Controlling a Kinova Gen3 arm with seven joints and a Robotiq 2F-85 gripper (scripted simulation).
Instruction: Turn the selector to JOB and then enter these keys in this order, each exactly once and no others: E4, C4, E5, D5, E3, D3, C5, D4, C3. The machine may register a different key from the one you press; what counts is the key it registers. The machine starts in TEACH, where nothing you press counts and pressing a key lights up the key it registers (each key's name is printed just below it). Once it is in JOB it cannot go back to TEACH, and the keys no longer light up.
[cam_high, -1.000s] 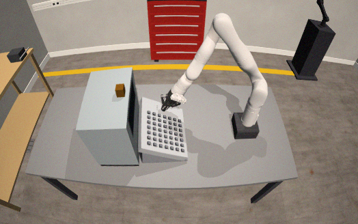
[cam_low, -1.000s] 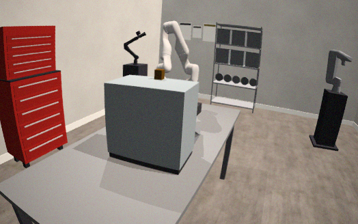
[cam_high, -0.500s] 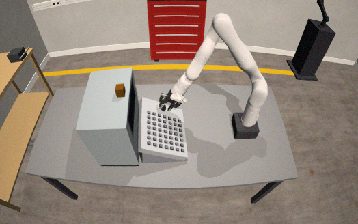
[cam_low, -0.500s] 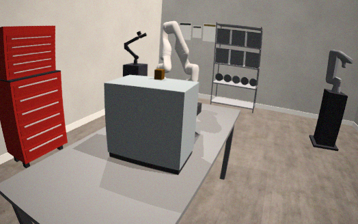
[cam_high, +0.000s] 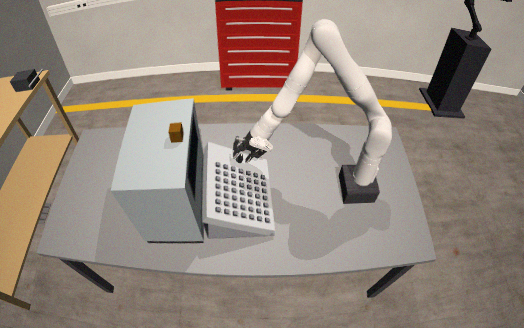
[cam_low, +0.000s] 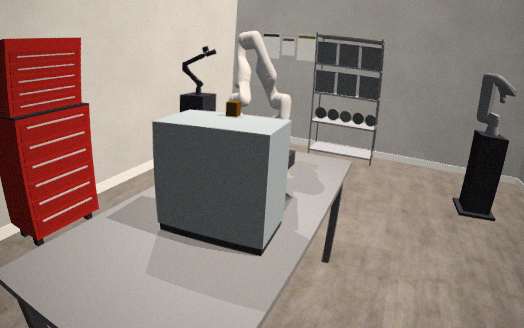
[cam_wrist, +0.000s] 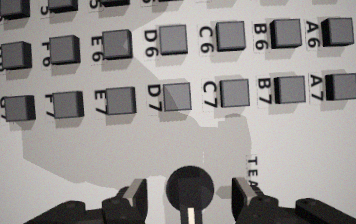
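My hand is 10 mm short of the black selector knob and 10 mm above it. The rest, counted from my hand: key C4 (160 mm to the left, 30 mm ahead); keypad (110 mm to the left, 60 mm below, 30 mm ahead); key D4 (160 mm to the left, 20 mm below).
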